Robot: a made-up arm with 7 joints.
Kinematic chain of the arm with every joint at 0, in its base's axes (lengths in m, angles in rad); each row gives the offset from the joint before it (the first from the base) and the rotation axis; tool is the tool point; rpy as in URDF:
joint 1: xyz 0 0 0.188 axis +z
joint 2: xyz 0 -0.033 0.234 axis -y
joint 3: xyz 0 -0.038 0.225 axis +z
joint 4: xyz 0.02 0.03 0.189 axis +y
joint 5: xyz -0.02 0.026 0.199 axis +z
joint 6: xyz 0 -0.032 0.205 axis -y
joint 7: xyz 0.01 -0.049 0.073 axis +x
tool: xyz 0 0 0 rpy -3.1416 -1.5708 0
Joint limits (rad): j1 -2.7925..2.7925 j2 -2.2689..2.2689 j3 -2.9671..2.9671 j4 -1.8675..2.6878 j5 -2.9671..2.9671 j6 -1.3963..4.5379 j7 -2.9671..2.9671
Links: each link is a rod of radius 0.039 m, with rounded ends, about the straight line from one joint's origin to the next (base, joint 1, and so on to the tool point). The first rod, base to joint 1, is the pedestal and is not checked.
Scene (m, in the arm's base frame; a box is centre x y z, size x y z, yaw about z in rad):
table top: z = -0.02
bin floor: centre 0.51 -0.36 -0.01 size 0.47 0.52 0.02 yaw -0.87
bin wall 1: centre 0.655 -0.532 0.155 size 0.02 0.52 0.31 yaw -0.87
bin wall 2: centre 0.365 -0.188 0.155 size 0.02 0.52 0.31 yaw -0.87
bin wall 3: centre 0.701 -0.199 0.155 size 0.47 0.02 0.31 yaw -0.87
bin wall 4: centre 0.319 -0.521 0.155 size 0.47 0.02 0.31 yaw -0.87
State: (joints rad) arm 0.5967 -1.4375 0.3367 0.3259 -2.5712 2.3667 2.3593
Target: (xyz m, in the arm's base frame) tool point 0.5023 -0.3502 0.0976
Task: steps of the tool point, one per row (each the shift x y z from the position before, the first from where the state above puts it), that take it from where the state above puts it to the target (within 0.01 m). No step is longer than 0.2 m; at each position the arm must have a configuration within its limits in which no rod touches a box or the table.
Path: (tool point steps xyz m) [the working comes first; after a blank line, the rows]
Joints at the target: -0.6059 -1.5299 -0.2406 1.0095 -2.8064 2.4451 2.3593
Straight joint move there: touches bin wall 2, bin wall 3.

1: 0.0924 -0.1569 -0.0015
2: 0.0473 -0.1845 -0.0027
3: -0.0087 -0.1957 -0.0020
4: -0.0690 -0.1851 0.0003
5: -0.1235 -0.1510 0.0034
6: 0.0186 -0.0166 -0.1161
7: 0.0005 0.0002 -0.1220
8: -0.0191 0.0164 -0.1225

